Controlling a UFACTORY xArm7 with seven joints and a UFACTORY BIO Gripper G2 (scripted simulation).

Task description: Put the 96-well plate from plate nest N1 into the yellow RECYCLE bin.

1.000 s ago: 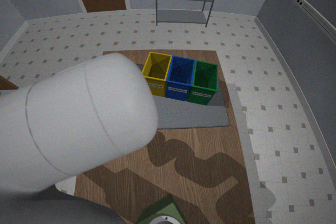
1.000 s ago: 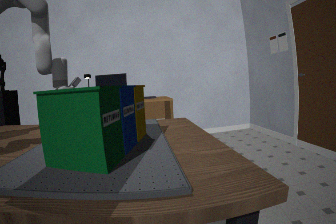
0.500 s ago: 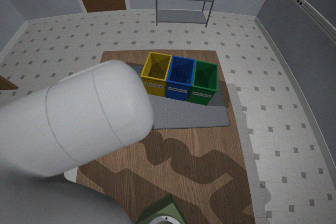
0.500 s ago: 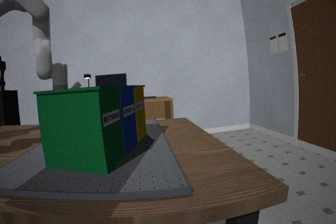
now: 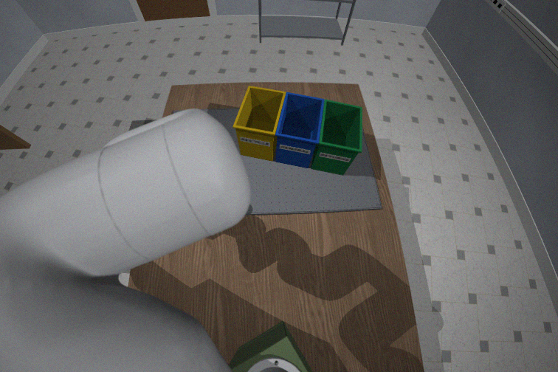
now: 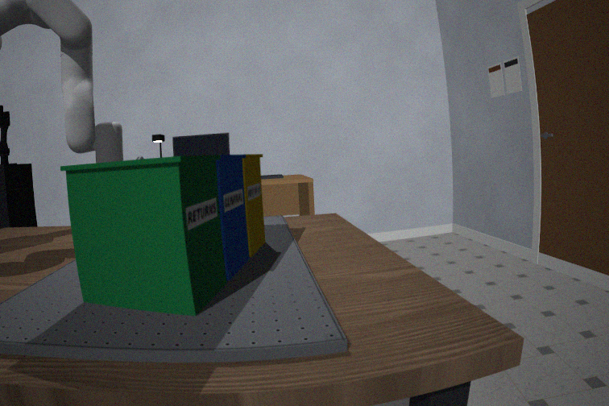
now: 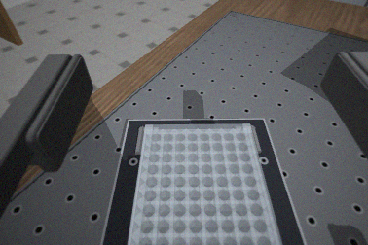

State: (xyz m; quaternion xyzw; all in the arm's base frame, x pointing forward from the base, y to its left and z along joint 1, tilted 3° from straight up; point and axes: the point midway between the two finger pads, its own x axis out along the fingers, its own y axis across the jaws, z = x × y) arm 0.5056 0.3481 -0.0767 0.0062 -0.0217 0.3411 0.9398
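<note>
Right now the clear 96-well plate is 90 mm below my hand. From my hand the other things lie so: blue bin (360 mm to the right, 190 mm ahead, 20 mm below); yellow recycle bin (230 mm to the right, 200 mm ahead, 20 mm below); black plate nest N1 (100 mm below).
</note>
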